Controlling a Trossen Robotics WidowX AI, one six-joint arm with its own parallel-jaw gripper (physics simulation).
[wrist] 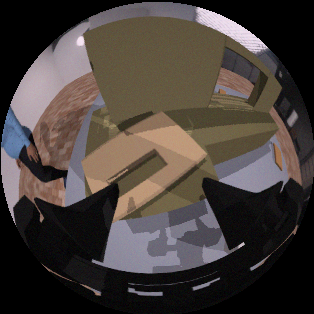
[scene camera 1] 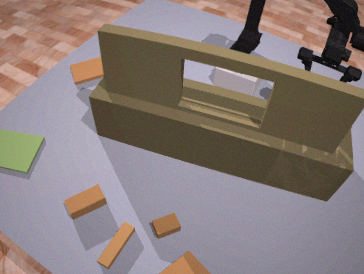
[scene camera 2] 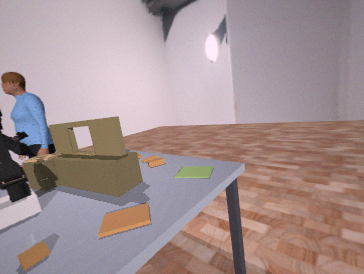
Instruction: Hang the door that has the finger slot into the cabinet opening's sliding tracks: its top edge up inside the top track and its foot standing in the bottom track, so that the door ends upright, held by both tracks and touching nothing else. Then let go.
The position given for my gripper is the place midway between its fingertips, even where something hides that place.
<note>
My gripper (scene camera 1: 319, 92) is open and holds nothing. Also in view: a tan door (wrist: 158, 133). Further things: an olive cabinet (wrist: 141, 66).
My gripper also shows in the wrist view (wrist: 160, 185).
</note>
